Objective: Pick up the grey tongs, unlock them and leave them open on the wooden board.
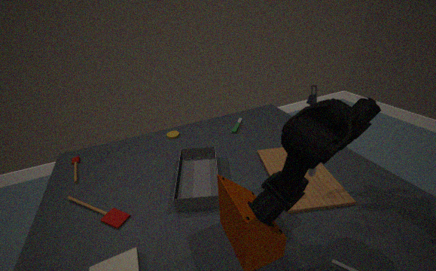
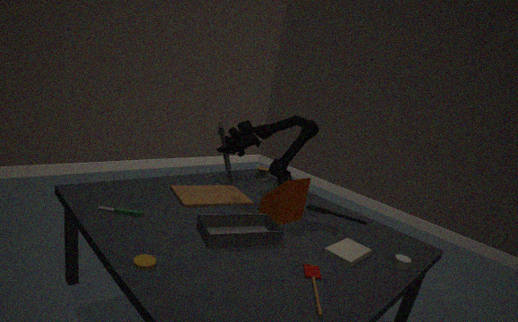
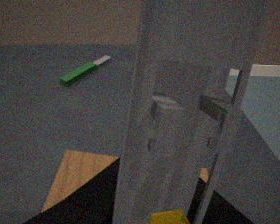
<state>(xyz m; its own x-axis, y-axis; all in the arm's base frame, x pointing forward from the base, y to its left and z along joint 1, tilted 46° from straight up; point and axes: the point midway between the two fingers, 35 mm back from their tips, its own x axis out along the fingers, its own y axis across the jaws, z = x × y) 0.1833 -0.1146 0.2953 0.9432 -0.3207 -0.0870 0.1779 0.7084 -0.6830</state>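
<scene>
Right now the yellow lock piece is 30 mm behind my gripper tip, 20 mm above it and 10 mm to the left of it. Round my gripper tip: white block: 690 mm to the left, 220 mm below, 220 mm behind; grey roasting tin: 400 mm to the left, 210 mm below, 120 mm ahead; wooden board: 230 mm below.
</scene>
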